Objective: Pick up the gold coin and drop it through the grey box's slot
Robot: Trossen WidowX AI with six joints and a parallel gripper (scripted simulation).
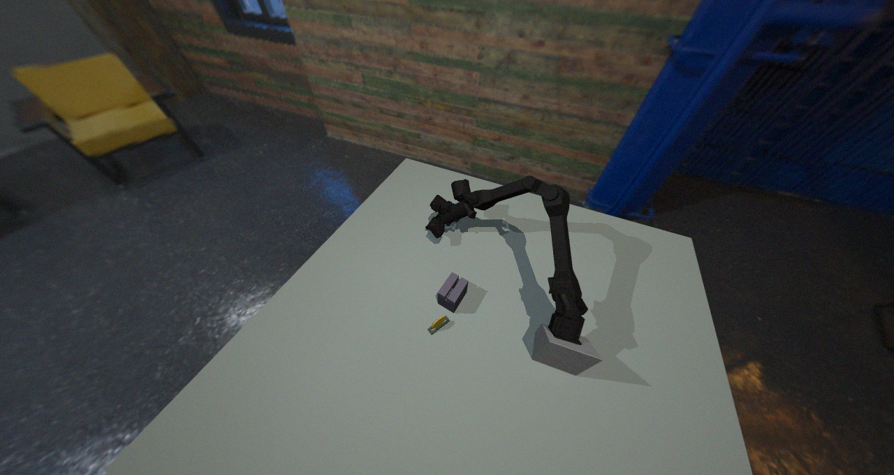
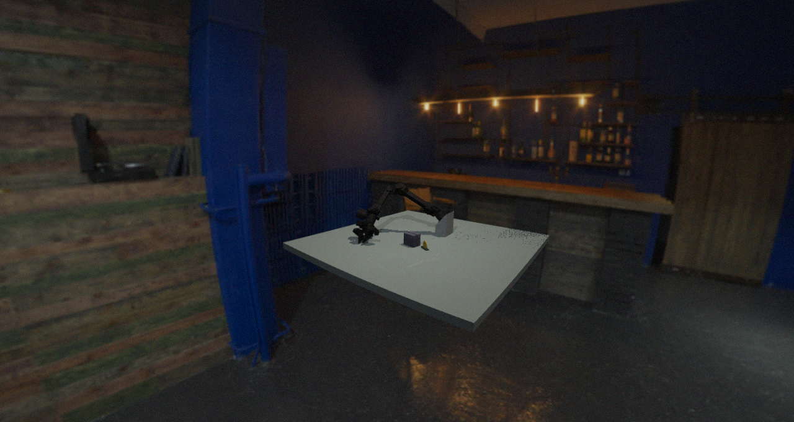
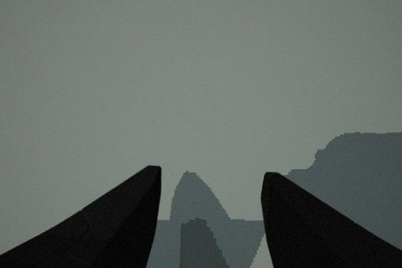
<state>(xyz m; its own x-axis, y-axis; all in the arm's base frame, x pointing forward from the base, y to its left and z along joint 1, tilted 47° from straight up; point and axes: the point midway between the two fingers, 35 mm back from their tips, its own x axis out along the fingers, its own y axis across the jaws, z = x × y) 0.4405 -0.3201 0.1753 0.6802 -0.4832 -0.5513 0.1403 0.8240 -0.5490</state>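
The gold coin lies 36 cm to the left of my gripper tip, 15 cm behind it and 1 cm above it.
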